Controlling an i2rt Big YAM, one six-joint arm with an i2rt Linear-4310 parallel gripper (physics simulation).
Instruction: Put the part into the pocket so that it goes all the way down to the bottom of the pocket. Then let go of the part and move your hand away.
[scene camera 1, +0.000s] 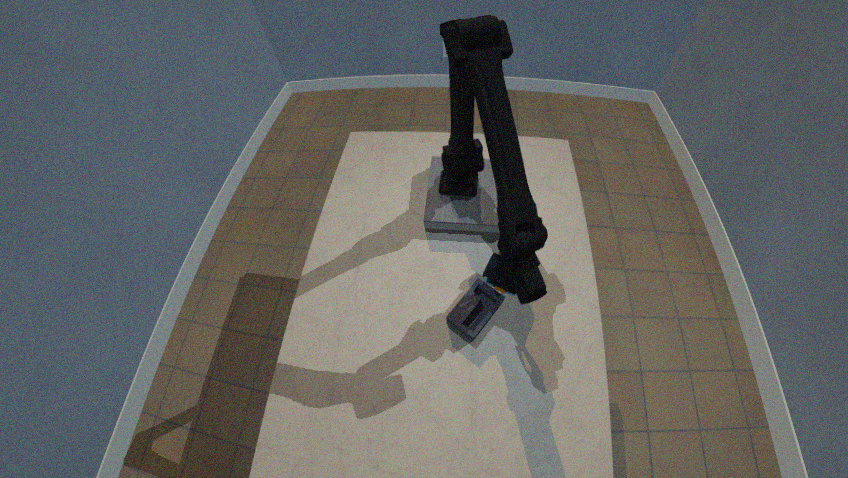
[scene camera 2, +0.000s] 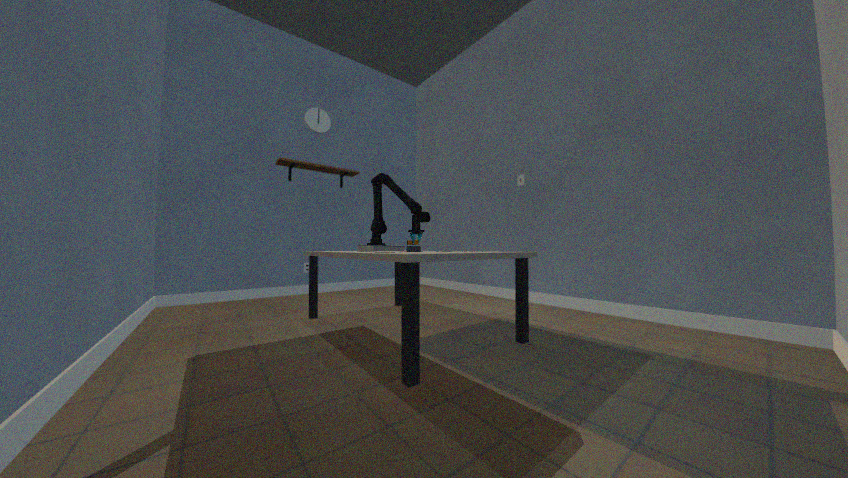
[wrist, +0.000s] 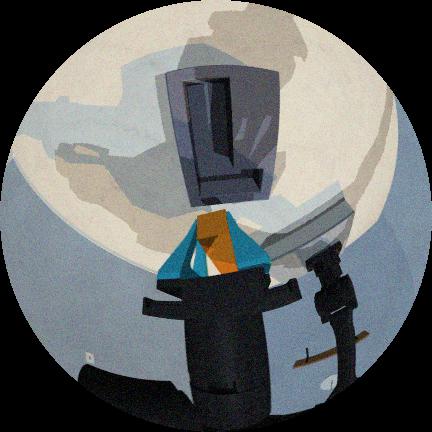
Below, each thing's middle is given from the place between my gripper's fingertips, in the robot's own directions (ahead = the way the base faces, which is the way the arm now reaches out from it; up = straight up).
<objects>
Now: hand 5 cm past the orange part (wrist: 212, 233), 2 cm to the right of it and 1 cm below it.
</objects>
